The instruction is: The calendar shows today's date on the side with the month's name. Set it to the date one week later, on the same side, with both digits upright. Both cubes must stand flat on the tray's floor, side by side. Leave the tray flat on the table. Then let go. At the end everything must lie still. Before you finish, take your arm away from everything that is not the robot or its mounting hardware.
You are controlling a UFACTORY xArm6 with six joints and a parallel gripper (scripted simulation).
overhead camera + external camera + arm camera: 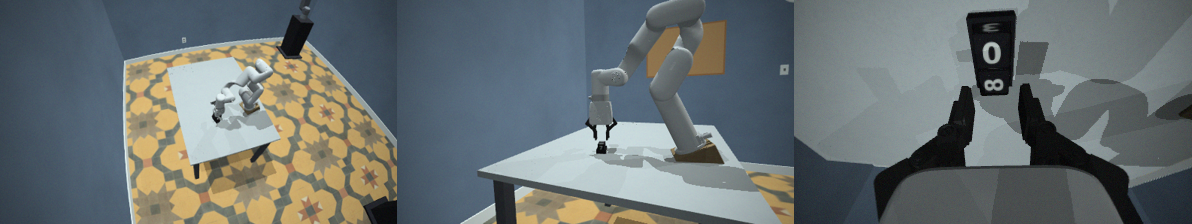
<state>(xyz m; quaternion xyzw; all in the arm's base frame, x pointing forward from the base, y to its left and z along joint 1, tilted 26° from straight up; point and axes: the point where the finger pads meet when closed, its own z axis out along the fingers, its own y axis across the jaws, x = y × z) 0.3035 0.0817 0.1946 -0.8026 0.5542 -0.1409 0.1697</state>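
Right now the black calendar tray is 1 cm ahead of my hand, 2 cm to the right of it and 7 cm below it.
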